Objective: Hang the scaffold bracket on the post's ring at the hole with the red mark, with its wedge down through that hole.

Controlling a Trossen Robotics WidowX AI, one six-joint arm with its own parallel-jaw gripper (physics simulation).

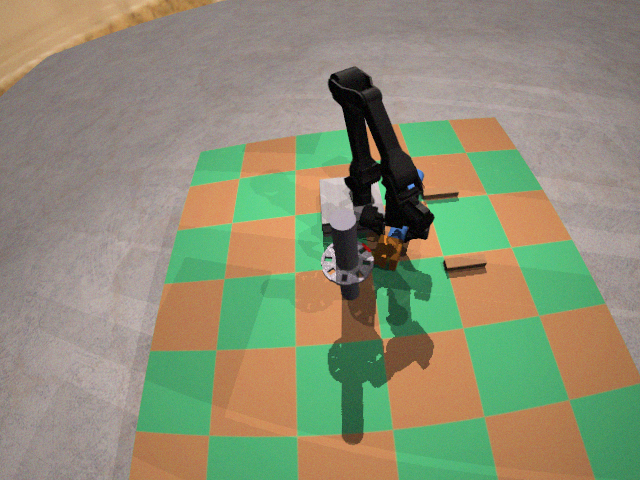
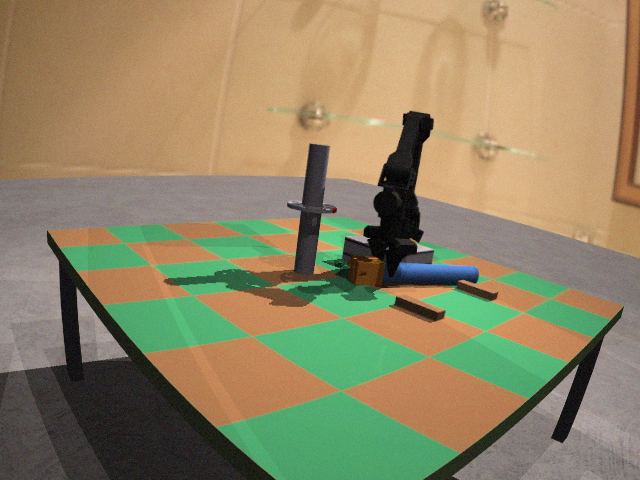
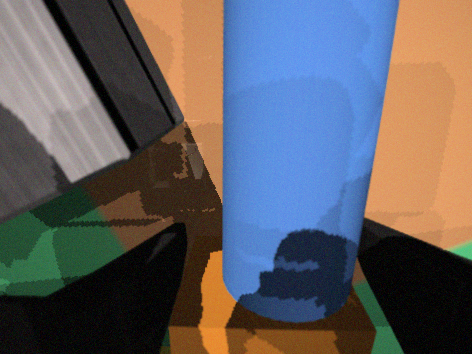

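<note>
The scaffold bracket, a blue tube with an orange head (image 1: 388, 251) (image 2: 439, 273) (image 3: 300, 150), lies roughly level, low over the checkered table; whether it touches is unclear. My gripper (image 1: 399, 238) (image 2: 392, 260) (image 3: 268, 230) is shut on it near the head, with one black finger on each side. The wedge cannot be made out. The grey post (image 1: 345, 248) (image 2: 315, 175) stands upright beside the head. Its slotted ring (image 1: 353, 279) (image 2: 296, 205) sits partway up, higher than the bracket. The red mark (image 1: 366, 248) (image 2: 334, 209) is on the side of the ring towards the bracket.
The arm's grey base (image 1: 336, 198) (image 2: 356, 248) (image 3: 90, 130) is close behind the post and beside the tube. Two low brown bars, one nearer the front (image 1: 465, 265) (image 2: 419, 308) and one farther back (image 1: 440, 196) (image 2: 477, 290), lie on the tube's other side.
</note>
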